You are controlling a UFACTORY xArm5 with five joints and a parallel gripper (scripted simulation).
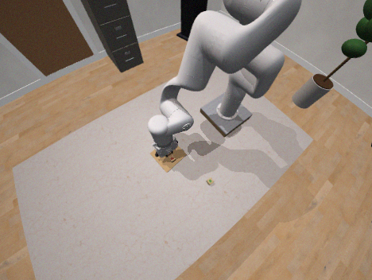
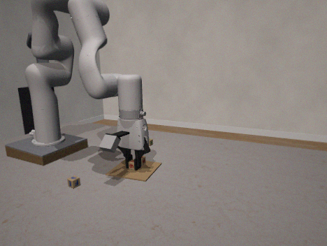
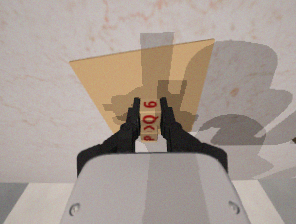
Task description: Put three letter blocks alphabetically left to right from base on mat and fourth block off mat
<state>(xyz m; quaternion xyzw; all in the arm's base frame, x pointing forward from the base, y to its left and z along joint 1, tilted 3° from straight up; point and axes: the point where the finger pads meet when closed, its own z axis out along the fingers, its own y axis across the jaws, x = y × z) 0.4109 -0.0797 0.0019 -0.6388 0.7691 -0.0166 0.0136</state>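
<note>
My gripper is now 20 mm above the tan mat. Round my hand: blue-lettered block: 150 mm to the right, 120 mm behind, 10 mm below.
</note>
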